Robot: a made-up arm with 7 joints.
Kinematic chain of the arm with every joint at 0, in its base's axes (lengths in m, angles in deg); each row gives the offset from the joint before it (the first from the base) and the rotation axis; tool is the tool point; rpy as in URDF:
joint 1: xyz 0 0 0.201 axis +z
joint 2: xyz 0 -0.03 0.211 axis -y
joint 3: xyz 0 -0.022 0.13 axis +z
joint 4: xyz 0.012 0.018 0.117 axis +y
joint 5: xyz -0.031 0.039 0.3 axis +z
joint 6: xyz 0 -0.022 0.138 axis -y
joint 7: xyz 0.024 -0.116 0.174 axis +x
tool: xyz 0 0 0 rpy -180 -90 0
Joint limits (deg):
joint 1: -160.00..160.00
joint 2: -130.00..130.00
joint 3: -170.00..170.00
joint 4: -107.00..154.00
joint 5: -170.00..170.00
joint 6: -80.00..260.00
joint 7: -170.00..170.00
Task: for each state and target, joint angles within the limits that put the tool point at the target. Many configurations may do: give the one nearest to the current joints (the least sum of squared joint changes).
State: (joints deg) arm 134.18 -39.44 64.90 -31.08 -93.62 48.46 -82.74
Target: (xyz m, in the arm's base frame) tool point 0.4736 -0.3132 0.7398
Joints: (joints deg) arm 114.69 -10.38 44.38 -73.37 -88.36 62.57 -82.74
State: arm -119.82 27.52 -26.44 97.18 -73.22 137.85 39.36
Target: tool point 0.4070 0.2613 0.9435
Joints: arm -140.92 63.00 -13.96 55.00 -67.27 105.50 39.36
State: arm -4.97 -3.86 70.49 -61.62 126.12 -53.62 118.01
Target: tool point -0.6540 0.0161 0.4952
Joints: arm -24.80 22.61 50.29 -78.74 132.78 -58.80 118.01
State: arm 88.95 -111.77 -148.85 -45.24 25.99 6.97 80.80
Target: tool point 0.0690 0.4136 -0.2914
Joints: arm 70.75 -125.85 -167.70 -41.03 31.79 1.78 80.80
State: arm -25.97 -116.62 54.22 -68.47 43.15 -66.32 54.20
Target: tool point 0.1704 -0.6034 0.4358
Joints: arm -33.14 -123.46 58.65 -97.31 36.91 -80.00 54.20
